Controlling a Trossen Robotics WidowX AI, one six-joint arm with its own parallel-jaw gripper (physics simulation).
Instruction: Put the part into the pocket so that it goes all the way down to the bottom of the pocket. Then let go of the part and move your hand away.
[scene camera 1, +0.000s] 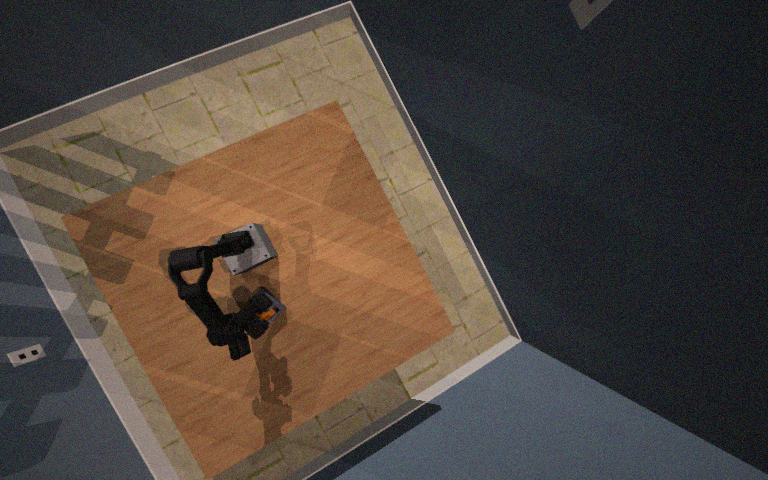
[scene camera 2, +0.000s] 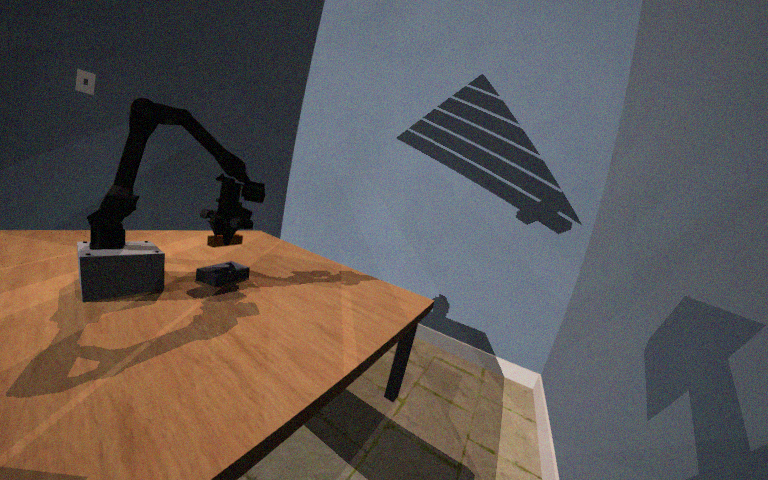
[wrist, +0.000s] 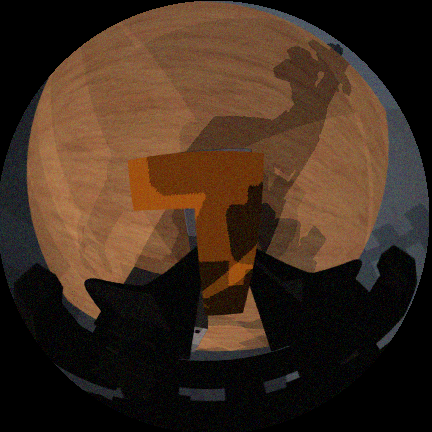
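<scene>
My gripper: carries an orange part, nothing else touches it. My gripper shows in scene camera 1 and in the wrist view too. Pocket block seen as well.
</scene>
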